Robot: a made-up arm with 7 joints.
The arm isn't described. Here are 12 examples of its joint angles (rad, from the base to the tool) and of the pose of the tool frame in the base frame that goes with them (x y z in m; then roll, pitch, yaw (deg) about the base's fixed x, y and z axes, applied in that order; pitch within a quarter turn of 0, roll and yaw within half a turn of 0).
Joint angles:
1: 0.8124 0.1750 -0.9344 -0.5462 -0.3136 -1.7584 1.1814
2: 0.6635 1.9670 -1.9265 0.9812 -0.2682 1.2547 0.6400
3: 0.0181 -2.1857 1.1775 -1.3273 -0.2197 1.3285 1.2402
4: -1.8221 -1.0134 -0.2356 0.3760 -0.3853 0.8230 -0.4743
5: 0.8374 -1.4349 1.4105 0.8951 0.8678 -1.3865 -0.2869
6: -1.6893 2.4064 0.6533 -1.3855 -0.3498 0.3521 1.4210
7: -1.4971 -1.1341 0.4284 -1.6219 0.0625 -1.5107 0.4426
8: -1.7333 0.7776 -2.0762 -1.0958 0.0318 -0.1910 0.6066
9: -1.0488 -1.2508 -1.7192 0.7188 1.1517 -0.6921 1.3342
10: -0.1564 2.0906 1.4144 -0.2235 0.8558 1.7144 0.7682
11: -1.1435 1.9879 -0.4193 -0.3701 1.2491 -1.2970 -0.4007
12: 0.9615 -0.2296 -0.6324 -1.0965 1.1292 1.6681 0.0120
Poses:
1: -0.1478 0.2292 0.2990 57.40 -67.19 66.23
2: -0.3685 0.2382 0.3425 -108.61 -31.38 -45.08
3: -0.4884 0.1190 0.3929 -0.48 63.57 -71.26
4: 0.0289 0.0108 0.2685 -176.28 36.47 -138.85
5: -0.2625 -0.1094 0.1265 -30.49 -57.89 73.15
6: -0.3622 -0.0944 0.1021 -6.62 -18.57 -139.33
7: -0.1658 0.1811 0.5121 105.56 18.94 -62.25
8: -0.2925 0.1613 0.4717 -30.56 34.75 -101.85
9: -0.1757 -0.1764 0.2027 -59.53 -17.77 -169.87
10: 0.3407 -0.2580 0.4164 -52.36 -44.14 129.59
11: -0.4299 -0.2806 0.4286 156.34 -0.93 -9.49
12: -0.2032 0.3230 0.2738 22.66 -1.46 -145.68
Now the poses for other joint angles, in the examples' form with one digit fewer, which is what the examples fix.
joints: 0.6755 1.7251 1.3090 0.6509 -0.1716 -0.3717 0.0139
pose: -0.044 -0.298 0.638 -16.4 66.6 168.4
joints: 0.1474 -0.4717 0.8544 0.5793 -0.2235 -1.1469 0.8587
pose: -0.541 -0.167 0.278 56.9 53.5 55.9
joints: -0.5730 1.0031 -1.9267 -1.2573 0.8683 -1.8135 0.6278
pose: -0.060 0.124 0.313 113.0 -59.9 -64.2
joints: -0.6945 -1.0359 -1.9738 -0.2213 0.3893 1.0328 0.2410
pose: 0.165 -0.284 0.239 -52.5 -58.5 171.2
